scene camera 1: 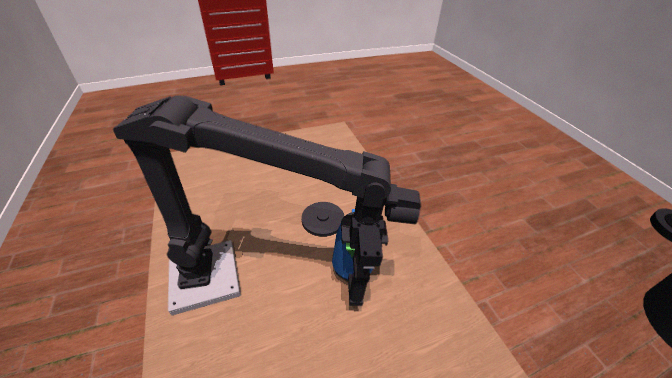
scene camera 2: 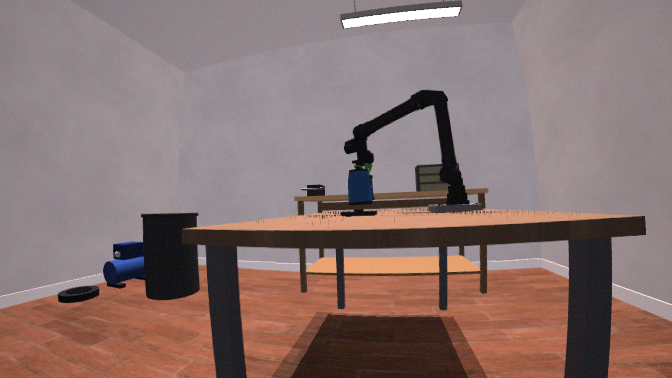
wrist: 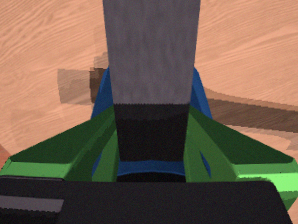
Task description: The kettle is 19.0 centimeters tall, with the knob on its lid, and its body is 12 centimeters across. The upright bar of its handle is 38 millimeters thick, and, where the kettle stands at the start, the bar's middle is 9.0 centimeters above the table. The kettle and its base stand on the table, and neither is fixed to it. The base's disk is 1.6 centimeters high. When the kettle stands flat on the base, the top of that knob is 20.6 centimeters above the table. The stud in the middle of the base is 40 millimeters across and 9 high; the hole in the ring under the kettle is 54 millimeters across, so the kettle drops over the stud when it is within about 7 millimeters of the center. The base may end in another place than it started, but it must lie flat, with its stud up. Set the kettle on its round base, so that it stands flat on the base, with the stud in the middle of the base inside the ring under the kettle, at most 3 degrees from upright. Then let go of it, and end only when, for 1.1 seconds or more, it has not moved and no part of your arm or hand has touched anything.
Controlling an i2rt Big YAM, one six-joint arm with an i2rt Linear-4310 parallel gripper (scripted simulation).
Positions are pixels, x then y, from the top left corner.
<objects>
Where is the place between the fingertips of my gripper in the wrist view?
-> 151, 112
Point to a round dark base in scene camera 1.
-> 322, 219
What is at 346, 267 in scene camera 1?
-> A blue kettle.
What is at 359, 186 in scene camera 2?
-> A blue kettle.
</objects>
